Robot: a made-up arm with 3 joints. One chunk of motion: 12 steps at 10 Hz.
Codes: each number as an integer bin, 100 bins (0 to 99) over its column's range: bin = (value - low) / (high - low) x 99, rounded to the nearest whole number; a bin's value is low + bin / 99 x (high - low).
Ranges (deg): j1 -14..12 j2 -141..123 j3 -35..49
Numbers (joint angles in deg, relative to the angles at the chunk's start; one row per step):
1: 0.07 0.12 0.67
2: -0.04 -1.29 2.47
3: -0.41 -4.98 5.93
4: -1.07 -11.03 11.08
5: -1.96 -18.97 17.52
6: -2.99 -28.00 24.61
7: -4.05 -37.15 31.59
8: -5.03 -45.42 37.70
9: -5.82 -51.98 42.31
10: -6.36 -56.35 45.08
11: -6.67 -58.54 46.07
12: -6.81 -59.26 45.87
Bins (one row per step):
1: 54 53 42
2: 53 52 44
3: 52 51 48
4: 49 49 54
5: 46 46 62
6: 42 42 70
7: 38 39 78
8: 34 36 86
9: 31 33 91
10: 29 32 94
11: 28 31 96
12: 27 31 95

